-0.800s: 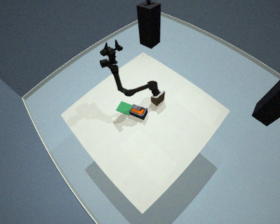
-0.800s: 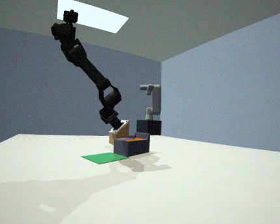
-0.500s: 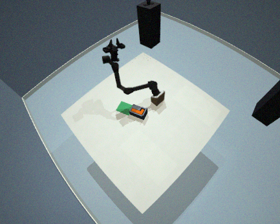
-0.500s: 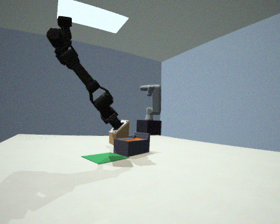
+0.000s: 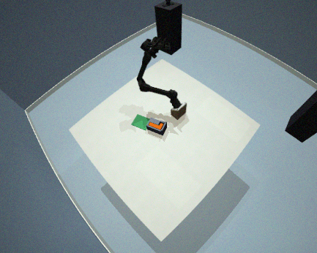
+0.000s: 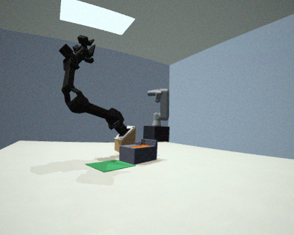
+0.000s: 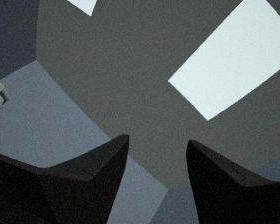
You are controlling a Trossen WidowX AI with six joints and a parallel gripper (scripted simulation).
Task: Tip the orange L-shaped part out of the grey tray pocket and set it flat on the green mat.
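The orange L-shaped part is 320 mm ahead of my gripper tip, 170 mm to the left of it and 600 mm below it. Also, from my gripper tip: green mat: 370 mm ahead, 10 mm to the left, 670 mm below.
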